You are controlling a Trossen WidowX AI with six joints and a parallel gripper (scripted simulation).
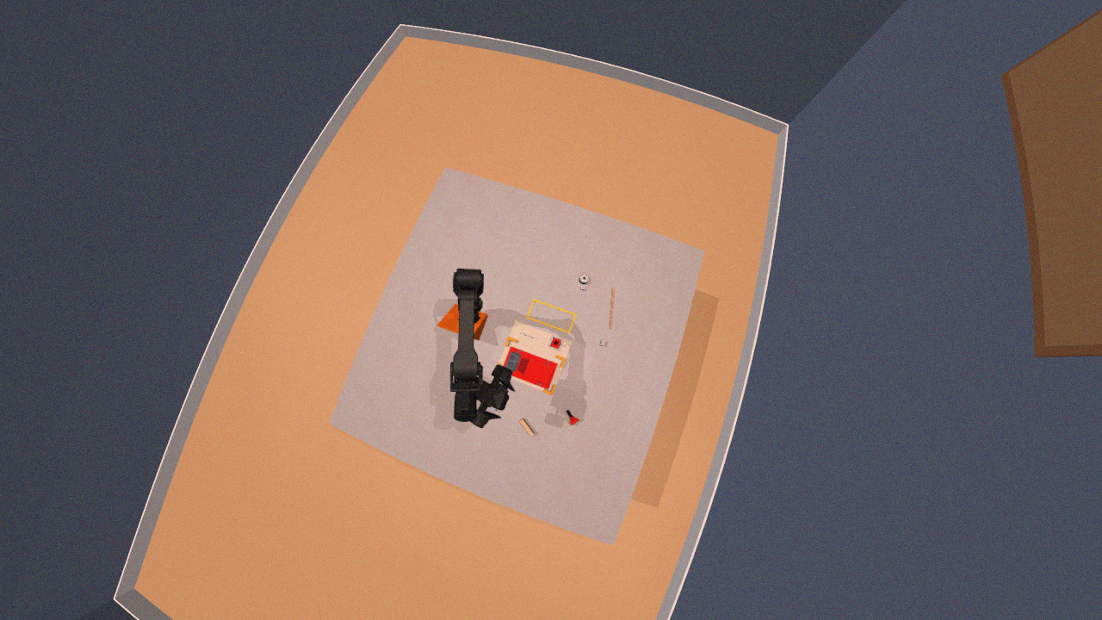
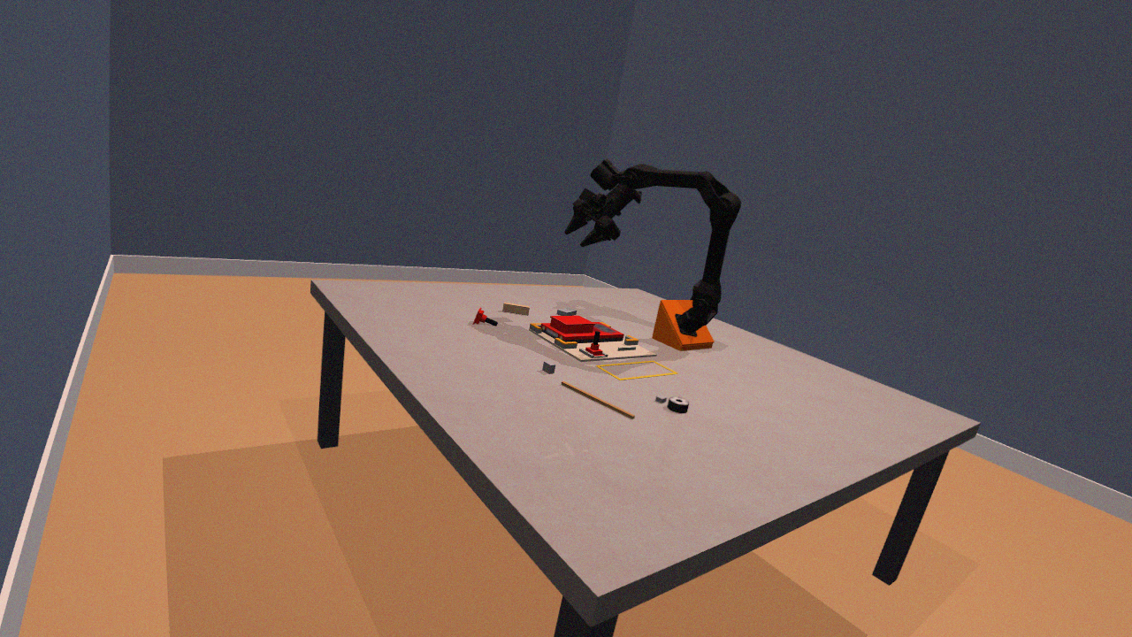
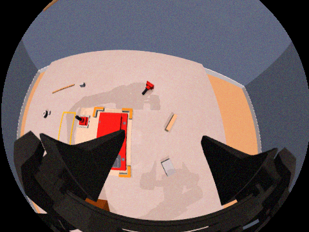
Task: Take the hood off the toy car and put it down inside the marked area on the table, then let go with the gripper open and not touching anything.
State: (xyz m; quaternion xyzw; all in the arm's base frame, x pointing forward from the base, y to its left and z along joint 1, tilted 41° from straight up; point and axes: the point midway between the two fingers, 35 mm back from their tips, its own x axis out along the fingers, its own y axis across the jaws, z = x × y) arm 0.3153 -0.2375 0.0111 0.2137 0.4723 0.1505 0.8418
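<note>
My gripper tip is now 200 mm above the red hood, 130 mm to the right of it and 30 mm short of it. Also, from my gripper tip: tan block: 230 mm below, 90 mm to the right, 90 mm ahead; thin wooden stick: 500 mm to the left, 240 mm below, 180 mm ahead; white wheel: 550 mm to the left, 230 mm below, 20 mm ahead.
</note>
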